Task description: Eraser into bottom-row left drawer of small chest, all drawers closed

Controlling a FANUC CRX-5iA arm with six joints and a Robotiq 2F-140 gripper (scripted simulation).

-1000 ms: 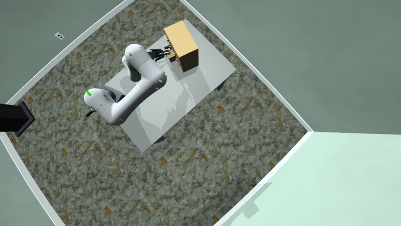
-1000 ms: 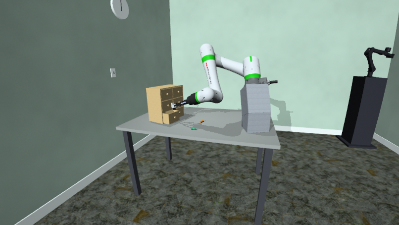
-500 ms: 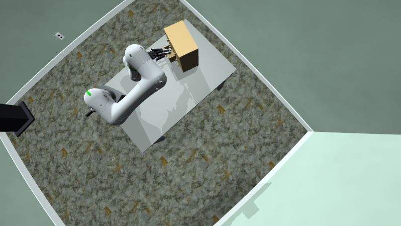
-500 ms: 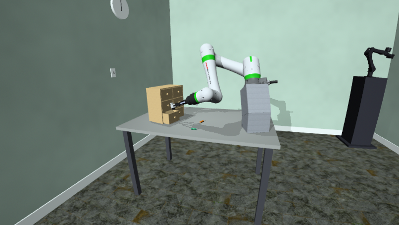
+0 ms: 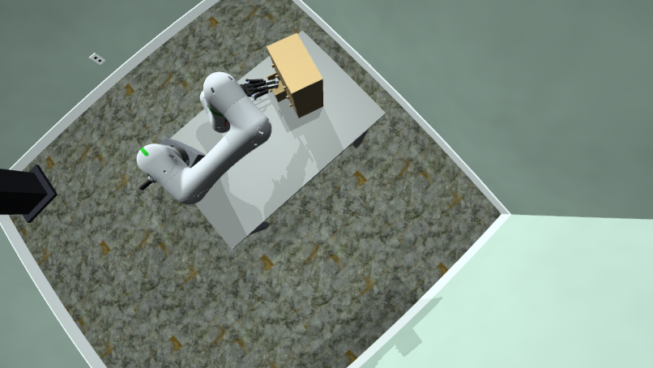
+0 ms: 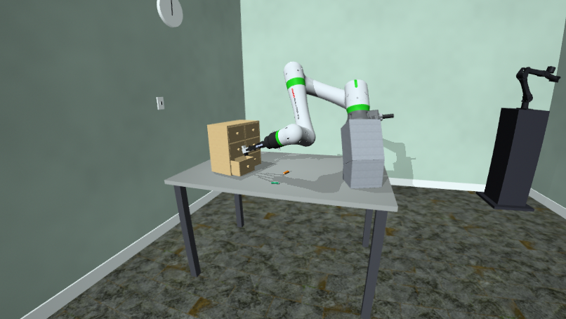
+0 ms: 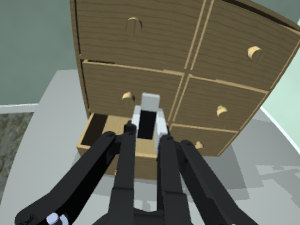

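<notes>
The eraser is 30 mm ahead of my hand and 10 mm to the right of it. The rest, counted from my hand: green stick (220 mm behind, 150 mm to the left, 140 mm below); then orange stick (230 mm behind, 30 mm to the right, 140 mm below).
</notes>
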